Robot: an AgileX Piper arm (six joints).
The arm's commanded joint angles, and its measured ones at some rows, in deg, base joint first. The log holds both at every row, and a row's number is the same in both.
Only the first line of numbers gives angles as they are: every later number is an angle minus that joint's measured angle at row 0.
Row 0, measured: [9.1 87.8 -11.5 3.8 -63.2 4.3]
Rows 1 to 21, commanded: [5.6 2.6 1.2 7.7 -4.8 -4.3]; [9.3 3.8 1.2 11.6 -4.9 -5.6]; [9.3 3.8 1.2 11.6 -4.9 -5.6]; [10.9 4.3 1.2 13.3 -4.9 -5.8]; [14.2 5.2 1.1 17.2 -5.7 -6.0]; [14.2 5.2 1.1 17.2 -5.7 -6.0]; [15.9 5.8 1.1 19.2 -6.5 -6.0]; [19.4 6.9 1.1 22.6 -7.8 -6.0]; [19.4 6.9 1.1 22.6 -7.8 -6.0]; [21.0 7.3 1.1 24.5 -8.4 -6.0]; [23.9 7.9 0.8 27.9 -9.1 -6.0]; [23.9 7.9 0.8 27.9 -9.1 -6.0]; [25.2 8.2 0.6 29.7 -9.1 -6.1]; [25.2 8.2 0.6 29.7 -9.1 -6.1]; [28.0 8.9 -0.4 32.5 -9.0 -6.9]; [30.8 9.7 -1.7 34.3 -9.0 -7.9]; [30.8 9.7 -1.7 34.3 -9.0 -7.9]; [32.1 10.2 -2.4 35.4 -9.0 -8.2]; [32.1 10.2 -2.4 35.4 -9.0 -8.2]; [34.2 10.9 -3.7 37.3 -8.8 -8.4]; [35.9 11.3 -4.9 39.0 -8.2 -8.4]
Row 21, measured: [33.8 10.8 -3.1 36.4 -5.8 -7.5]
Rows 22 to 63, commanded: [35.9 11.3 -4.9 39.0 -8.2 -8.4]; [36.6 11.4 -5.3 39.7 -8.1 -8.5]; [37.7 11.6 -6.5 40.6 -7.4 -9.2]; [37.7 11.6 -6.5 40.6 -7.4 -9.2]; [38.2 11.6 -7.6 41.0 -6.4 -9.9]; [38.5 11.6 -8.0 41.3 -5.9 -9.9]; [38.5 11.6 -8.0 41.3 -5.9 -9.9]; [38.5 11.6 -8.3 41.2 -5.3 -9.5]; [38.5 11.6 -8.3 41.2 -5.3 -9.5]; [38.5 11.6 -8.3 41.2 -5.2 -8.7]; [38.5 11.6 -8.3 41.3 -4.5 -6.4]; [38.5 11.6 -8.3 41.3 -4.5 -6.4]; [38.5 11.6 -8.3 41.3 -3.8 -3.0]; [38.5 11.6 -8.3 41.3 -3.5 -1.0]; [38.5 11.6 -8.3 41.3 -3.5 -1.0]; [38.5 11.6 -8.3 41.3 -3.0 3.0]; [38.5 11.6 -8.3 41.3 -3.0 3.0]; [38.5 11.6 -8.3 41.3 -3.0 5.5]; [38.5 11.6 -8.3 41.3 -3.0 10.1]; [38.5 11.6 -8.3 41.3 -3.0 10.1]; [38.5 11.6 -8.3 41.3 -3.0 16.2]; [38.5 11.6 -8.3 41.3 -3.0 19.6]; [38.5 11.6 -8.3 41.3 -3.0 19.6]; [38.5 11.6 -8.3 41.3 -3.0 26.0]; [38.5 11.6 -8.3 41.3 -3.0 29.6]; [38.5 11.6 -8.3 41.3 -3.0 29.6]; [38.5 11.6 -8.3 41.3 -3.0 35.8]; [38.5 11.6 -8.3 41.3 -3.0 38.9]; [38.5 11.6 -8.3 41.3 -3.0 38.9]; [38.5 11.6 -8.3 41.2 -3.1 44.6]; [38.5 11.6 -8.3 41.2 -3.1 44.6]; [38.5 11.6 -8.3 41.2 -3.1 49.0]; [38.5 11.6 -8.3 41.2 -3.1 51.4]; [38.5 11.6 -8.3 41.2 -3.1 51.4]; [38.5 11.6 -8.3 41.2 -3.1 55.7]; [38.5 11.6 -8.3 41.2 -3.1 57.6]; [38.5 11.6 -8.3 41.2 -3.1 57.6]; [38.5 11.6 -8.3 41.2 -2.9 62.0]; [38.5 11.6 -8.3 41.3 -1.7 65.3]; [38.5 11.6 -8.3 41.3 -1.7 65.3]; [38.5 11.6 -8.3 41.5 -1.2 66.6]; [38.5 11.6 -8.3 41.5 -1.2 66.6]
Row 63, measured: [38.2 11.7 -7.8 41.5 -2.7 62.0]
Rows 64 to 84, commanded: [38.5 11.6 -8.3 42.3 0.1 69.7]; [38.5 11.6 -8.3 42.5 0.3 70.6]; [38.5 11.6 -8.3 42.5 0.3 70.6]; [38.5 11.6 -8.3 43.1 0.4 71.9]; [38.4 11.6 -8.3 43.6 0.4 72.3]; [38.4 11.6 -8.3 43.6 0.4 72.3]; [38.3 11.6 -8.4 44.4 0.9 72.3]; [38.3 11.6 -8.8 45.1 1.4 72.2]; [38.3 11.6 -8.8 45.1 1.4 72.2]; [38.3 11.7 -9.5 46.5 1.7 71.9]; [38.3 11.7 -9.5 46.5 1.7 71.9]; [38.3 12.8 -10.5 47.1 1.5 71.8]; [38.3 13.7 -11.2 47.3 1.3 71.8]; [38.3 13.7 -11.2 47.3 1.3 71.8]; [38.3 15.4 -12.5 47.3 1.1 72.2]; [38.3 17.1 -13.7 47.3 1.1 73.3]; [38.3 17.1 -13.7 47.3 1.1 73.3]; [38.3 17.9 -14.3 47.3 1.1 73.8]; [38.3 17.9 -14.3 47.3 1.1 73.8]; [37.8 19.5 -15.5 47.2 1.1 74.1]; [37.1 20.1 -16.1 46.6 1.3 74.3]
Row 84, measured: [38.1 18.6 -14.4 47.4 1.4 73.5]
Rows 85 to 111, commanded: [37.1 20.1 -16.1 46.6 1.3 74.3]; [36.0 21.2 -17.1 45.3 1.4 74.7]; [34.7 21.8 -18.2 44.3 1.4 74.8]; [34.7 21.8 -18.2 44.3 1.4 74.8]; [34.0 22.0 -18.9 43.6 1.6 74.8]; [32.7 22.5 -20.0 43.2 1.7 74.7]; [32.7 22.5 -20.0 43.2 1.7 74.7]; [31.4 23.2 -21.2 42.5 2.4 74.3]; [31.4 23.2 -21.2 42.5 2.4 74.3]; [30.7 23.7 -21.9 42.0 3.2 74.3]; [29.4 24.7 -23.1 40.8 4.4 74.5]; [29.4 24.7 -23.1 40.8 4.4 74.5]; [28.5 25.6 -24.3 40.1 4.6 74.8]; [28.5 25.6 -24.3 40.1 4.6 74.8]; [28.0 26.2 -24.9 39.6 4.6 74.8]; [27.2 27.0 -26.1 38.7 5.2 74.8]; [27.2 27.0 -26.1 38.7 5.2 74.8]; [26.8 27.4 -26.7 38.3 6.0 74.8]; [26.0 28.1 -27.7 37.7 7.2 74.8]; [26.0 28.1 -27.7 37.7 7.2 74.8]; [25.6 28.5 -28.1 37.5 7.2 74.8]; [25.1 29.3 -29.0 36.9 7.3 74.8]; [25.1 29.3 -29.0 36.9 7.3 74.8]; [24.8 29.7 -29.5 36.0 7.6 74.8]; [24.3 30.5 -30.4 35.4 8.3 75.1]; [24.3 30.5 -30.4 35.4 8.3 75.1]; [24.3 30.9 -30.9 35.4 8.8 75.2]
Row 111, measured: [24.8 30.1 -29.5 36.8 7.4 75.0]
